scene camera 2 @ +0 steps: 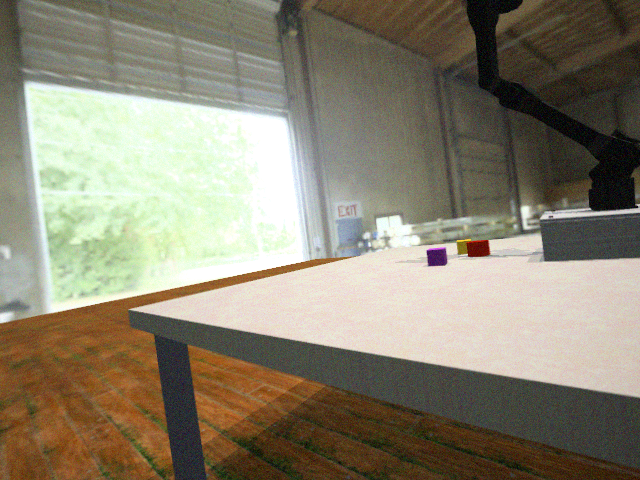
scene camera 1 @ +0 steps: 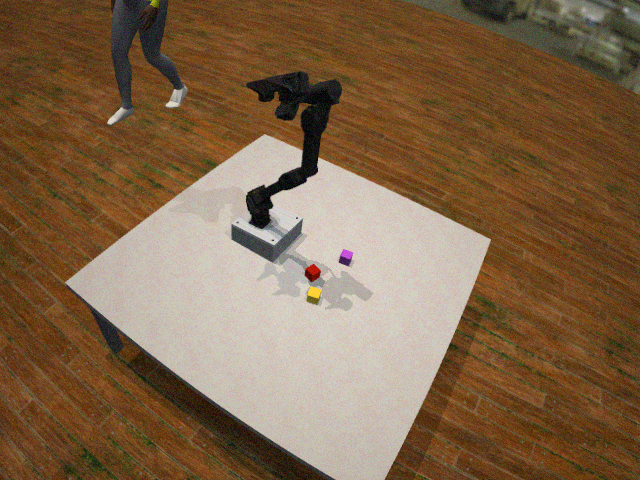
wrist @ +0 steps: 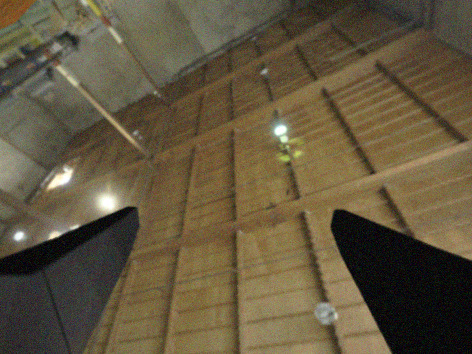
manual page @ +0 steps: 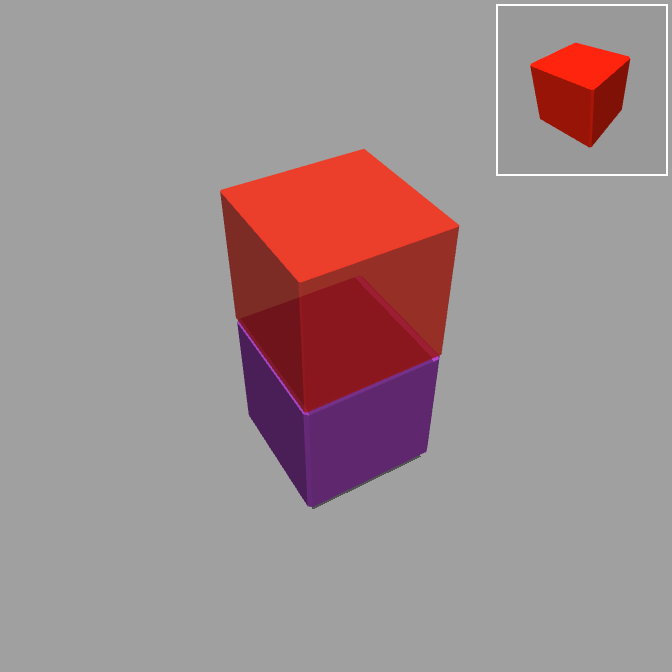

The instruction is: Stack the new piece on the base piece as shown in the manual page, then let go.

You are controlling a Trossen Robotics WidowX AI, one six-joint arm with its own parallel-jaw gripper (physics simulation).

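Places are measured from the arm's base along level axes (x right, y back, z down), in centimetres.
Where they show: gripper, between the fingertips: (scene camera 1: 256,81) (wrist: 237,217); arm's base, origin of its link: (scene camera 2: 613,208) (scene camera 1: 259,221).
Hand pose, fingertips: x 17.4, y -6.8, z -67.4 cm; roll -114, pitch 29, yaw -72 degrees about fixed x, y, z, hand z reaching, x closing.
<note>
Things, the pixels of their top centre, and the offset from my fingertips. Level surfaces: height alone.
- red cube, centre of its top: (scene camera 2: 477,241) (scene camera 1: 313,269) dx -11.2, dy -20.7, dz +72.1 cm
- yellow cube, centre of its top: (scene camera 2: 463,240) (scene camera 1: 314,292) dx -2.0, dy -26.0, dz +72.1 cm
- purple cube, centre of its top: (scene camera 2: 436,248) (scene camera 1: 346,254) dx -25.4, dy -28.2, dz +72.1 cm
- pale table, height of its surface: dz +76.2 cm
A red cube (scene camera 1: 312,272) (scene camera 2: 478,248), a yellow cube (scene camera 1: 313,295) (scene camera 2: 462,246) and a purple cube (scene camera 1: 346,257) (scene camera 2: 436,256) rest separately on the table. In scene camera 1, the red cube is closest to the arm's base, the yellow cube is just below it, and the purple cube is to its upper right. None is stacked. The frames do not tell which is the new piece or the base piece. My gripper (scene camera 1: 256,90) (wrist: 237,217) is open and empty, high above the table and far from the cubes. The cubes do not show in the wrist view, which faces the ceiling.
The pale table (scene camera 1: 217,310) (scene camera 2: 330,310) carries the grey mounting box (scene camera 1: 253,241) (scene camera 2: 589,238) of my arm. The arm rises above this box and casts shadows around the cubes. A person (scene camera 1: 124,56) stands on the wooden floor beyond the table's upper left edge.
</note>
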